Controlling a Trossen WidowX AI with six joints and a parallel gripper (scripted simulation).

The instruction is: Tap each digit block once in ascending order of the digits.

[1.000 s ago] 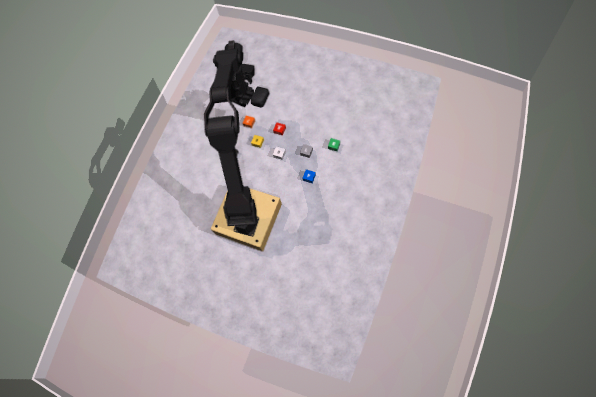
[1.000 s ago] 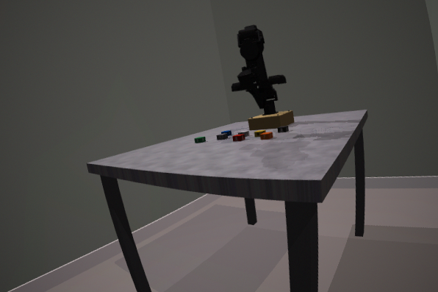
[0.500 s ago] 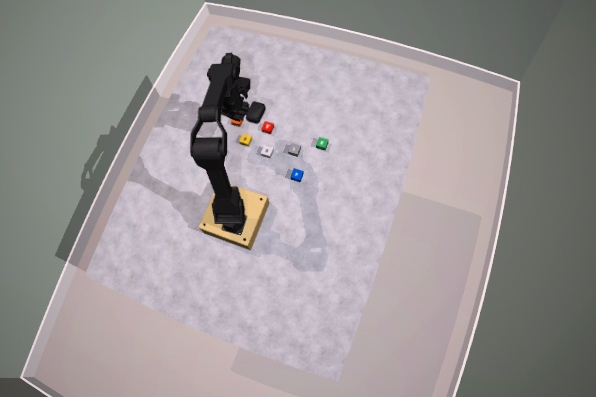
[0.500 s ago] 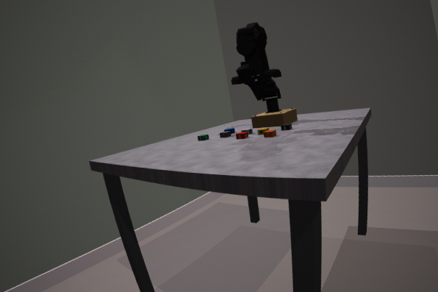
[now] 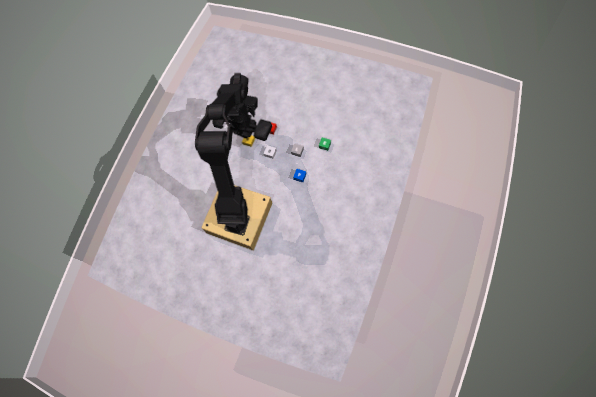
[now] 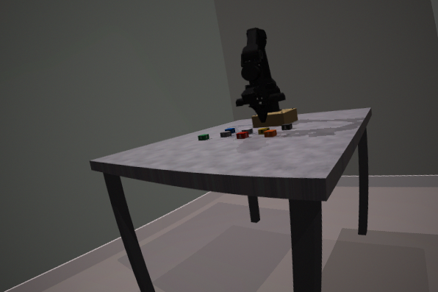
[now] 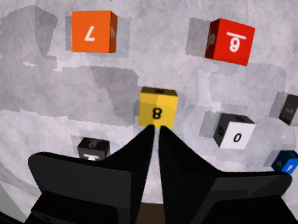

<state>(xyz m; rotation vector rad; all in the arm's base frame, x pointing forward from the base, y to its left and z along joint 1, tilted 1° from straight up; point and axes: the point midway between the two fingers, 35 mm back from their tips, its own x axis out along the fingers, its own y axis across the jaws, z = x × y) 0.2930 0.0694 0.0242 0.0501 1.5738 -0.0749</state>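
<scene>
My gripper tip is now 3 cm above the yellow block. Also, from my gripper tip: orange block: 7 cm ahead, 5 cm to the left, 3 cm below; white block: 8 cm to the right, 3 cm below, 2 cm behind; red block: 7 cm ahead, 6 cm to the right, 3 cm below.
</scene>
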